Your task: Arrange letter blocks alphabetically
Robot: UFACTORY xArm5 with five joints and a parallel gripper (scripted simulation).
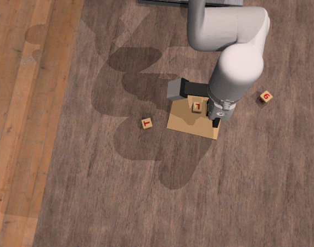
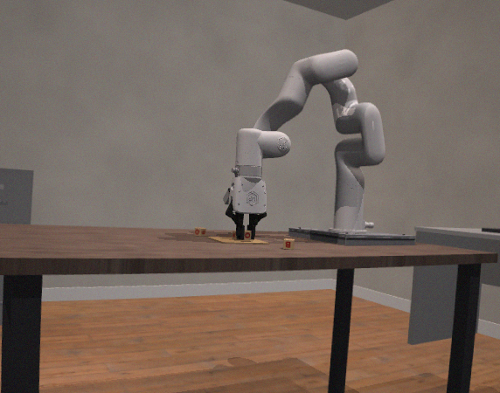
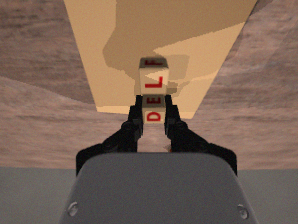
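Right now my hand is 1 cm short of the tan mat, 4 cm to the left of it and 3 cm above it.
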